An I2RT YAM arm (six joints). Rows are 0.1 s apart.
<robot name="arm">
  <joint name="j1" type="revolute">
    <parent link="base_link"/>
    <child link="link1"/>
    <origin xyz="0 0 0.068" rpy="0 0 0"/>
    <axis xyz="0 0 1"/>
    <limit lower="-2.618" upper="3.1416"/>
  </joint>
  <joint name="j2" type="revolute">
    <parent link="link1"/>
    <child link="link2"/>
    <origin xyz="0.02 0.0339 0.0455" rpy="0 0 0"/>
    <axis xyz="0 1 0"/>
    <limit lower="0" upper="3.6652"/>
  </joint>
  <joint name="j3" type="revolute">
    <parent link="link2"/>
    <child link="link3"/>
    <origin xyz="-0.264 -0.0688 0" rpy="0 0 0"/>
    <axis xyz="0 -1 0"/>
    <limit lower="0" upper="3.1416"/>
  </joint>
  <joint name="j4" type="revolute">
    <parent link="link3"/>
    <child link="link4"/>
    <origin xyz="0.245 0.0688 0.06" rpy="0 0 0"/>
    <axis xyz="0 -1 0"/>
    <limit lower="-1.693" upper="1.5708"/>
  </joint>
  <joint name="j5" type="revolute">
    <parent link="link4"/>
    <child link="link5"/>
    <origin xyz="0.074 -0.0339 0.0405" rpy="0 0 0"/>
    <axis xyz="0 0 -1"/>
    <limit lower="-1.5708" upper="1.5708"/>
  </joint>
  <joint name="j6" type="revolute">
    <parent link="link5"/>
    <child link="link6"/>
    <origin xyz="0.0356 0 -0.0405" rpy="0 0 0"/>
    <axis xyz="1 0 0"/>
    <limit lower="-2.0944" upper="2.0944"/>
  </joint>
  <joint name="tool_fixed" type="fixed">
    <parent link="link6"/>
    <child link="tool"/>
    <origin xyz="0 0 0" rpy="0 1.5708 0"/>
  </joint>
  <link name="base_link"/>
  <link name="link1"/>
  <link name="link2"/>
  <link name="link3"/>
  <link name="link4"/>
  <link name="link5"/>
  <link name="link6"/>
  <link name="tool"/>
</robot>
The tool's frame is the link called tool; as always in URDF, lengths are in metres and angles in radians.
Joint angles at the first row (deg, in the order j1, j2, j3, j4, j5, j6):
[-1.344, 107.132, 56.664, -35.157, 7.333, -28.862]
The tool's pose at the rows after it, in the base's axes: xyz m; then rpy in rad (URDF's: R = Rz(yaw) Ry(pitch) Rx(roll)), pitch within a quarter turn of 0, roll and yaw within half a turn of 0:
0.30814, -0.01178, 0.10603, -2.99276, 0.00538, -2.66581
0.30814, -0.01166, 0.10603, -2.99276, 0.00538, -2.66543
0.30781, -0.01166, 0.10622, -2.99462, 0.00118, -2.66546
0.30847, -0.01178, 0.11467, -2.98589, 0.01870, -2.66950
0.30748, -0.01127, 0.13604, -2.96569, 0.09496, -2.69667
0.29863, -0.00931, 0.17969, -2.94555, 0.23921, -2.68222
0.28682, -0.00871, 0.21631, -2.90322, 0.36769, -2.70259
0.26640, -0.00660, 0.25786, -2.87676, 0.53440, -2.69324
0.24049, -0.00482, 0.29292, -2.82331, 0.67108, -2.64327
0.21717, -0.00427, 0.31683, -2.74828, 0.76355, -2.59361
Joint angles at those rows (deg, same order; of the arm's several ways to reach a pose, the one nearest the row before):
[-1.345, 107.132, 56.665, -35.158, 7.333, -28.863]
[-1.323, 107.131, 56.664, -35.158, 7.333, -28.862]
[-1.322, 107.132, 56.728, -35.484, 7.355, -28.862]
[-1.344, 105.755, 57.168, -36.207, 7.333, -28.643]
[-1.343, 101.493, 57.167, -36.272, 6.546, -26.894]
[-1.345, 92.554, 57.167, -37.343, 3.705, -26.873]
[-1.345, 84.838, 57.168, -37.584, 3.180, -24.645]
[-1.345, 75.528, 57.167, -37.801, 0.557, -23.027]
[-1.344, 66.740, 57.166, -38.500, -1.322, -22.982]
[-1.343, 59.986, 57.166, -39.047, -1.321, -23.004]

